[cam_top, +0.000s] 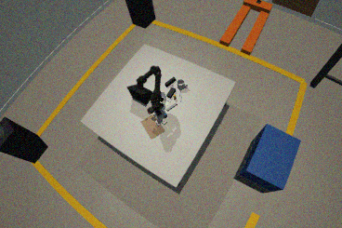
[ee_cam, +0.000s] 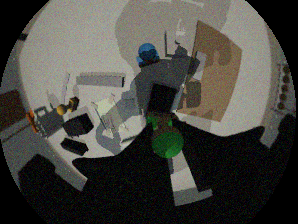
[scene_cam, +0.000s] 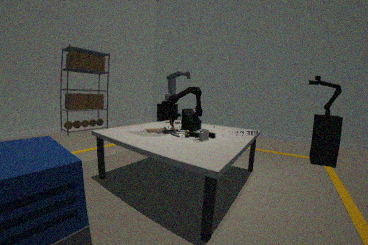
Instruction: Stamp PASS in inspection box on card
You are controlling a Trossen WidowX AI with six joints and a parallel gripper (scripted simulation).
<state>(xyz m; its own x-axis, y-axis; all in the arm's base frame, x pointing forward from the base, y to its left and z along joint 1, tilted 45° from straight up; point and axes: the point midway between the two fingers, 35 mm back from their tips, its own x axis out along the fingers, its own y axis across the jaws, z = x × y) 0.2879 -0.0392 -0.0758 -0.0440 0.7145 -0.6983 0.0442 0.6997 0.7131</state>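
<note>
Now: gripper tip 9 cm above the dark ink pad and 1 cm to the left of it. Also, from my gripper tip: blue stamp: 9 cm ahead, 7 cm below; then green stamp: right at my gripper tip; then light cylinder: 8 cm below, 8 cm behind, 4 cm to the left.
</note>
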